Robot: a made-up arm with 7 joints. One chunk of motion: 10 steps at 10 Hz.
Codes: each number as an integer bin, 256 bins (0 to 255) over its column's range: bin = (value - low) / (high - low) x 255, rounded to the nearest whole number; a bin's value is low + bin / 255 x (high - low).
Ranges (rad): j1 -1.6..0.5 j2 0..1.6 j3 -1.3..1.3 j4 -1.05..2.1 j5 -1.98..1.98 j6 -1.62..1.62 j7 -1.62..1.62
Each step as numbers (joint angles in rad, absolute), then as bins.
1 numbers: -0.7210 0.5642 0.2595 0.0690 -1.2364 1.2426 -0.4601
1 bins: 107 90 153 91 48 225 91
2 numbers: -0.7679 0.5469 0.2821 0.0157 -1.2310 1.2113 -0.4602
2 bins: 101 87 155 86 48 223 91
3 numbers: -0.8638 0.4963 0.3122 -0.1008 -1.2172 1.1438 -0.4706
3 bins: 89 79 158 77 49 218 90
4 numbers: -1.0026 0.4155 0.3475 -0.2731 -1.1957 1.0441 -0.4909
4 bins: 73 66 162 63 51 210 89
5 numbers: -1.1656 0.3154 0.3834 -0.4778 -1.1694 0.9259 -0.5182
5 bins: 53 50 165 46 52 200 87
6 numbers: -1.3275 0.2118 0.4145 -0.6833 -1.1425 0.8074 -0.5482
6 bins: 33 34 168 30 54 191 84
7 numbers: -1.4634 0.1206 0.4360 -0.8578 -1.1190 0.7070 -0.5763
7 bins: 17 19 170 16 55 183 82
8 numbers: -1.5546 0.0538 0.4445 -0.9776 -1.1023 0.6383 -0.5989
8 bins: 6 9 171 6 57 178 80
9 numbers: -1.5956 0.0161 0.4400 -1.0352 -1.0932 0.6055 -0.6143
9 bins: 1 3 171 1 57 175 79
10 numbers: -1.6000 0.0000 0.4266 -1.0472 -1.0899 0.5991 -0.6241
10 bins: 0 0 169 0 57 175 78
